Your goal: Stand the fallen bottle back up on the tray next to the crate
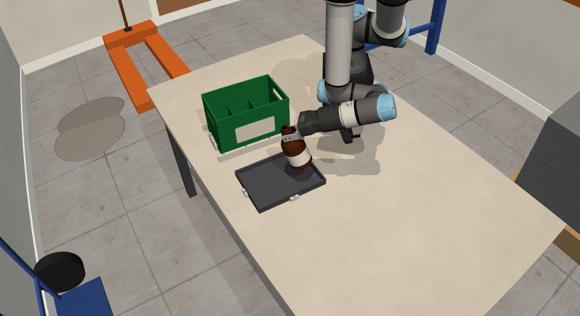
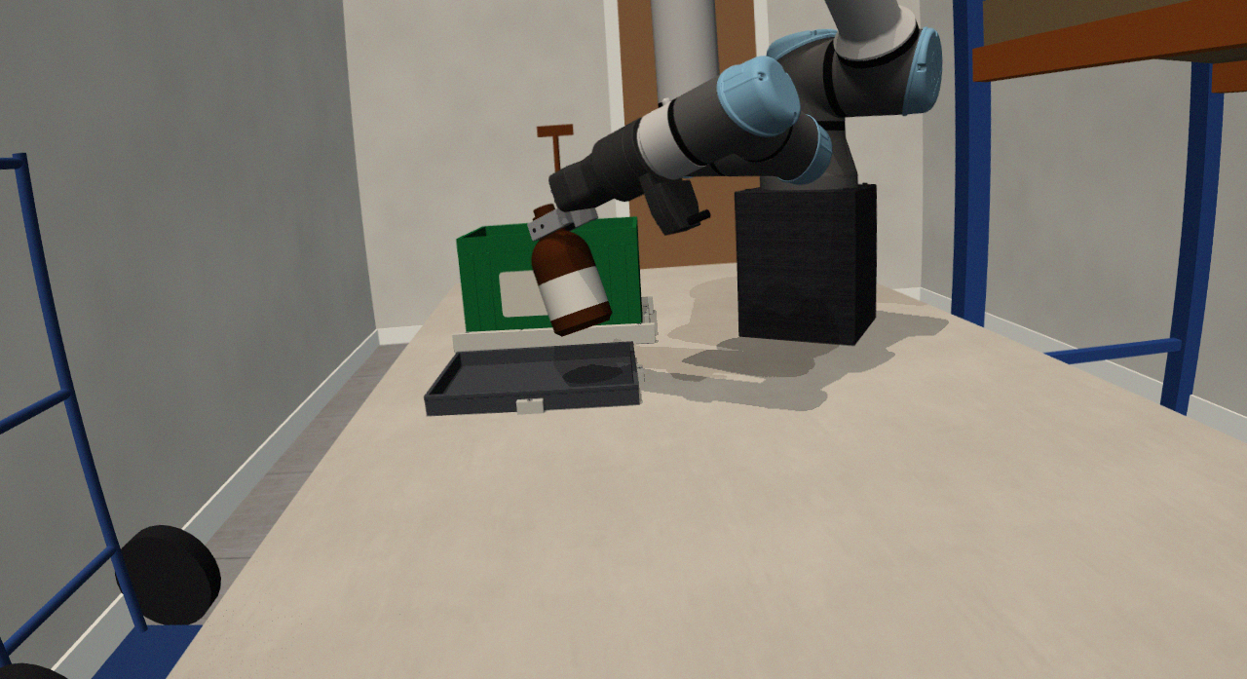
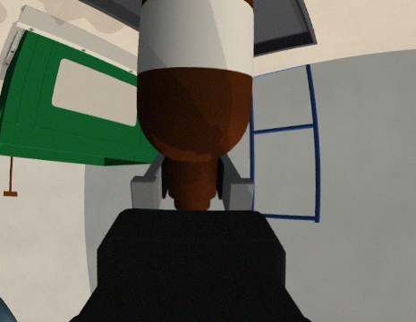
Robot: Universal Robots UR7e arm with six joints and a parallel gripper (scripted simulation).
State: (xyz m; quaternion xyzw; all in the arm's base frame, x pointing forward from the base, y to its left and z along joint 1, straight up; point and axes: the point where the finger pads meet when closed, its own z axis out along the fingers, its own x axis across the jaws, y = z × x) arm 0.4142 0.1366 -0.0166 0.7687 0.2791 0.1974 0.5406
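Now: hand 10 mm past the brown bottle, 10 mm to the right of it and 50 mm above it. Round my hand: green crate 40 mm behind, 290 mm to the right, 120 mm below; then tray 30 mm ahead, 20 mm to the right, 190 mm below.
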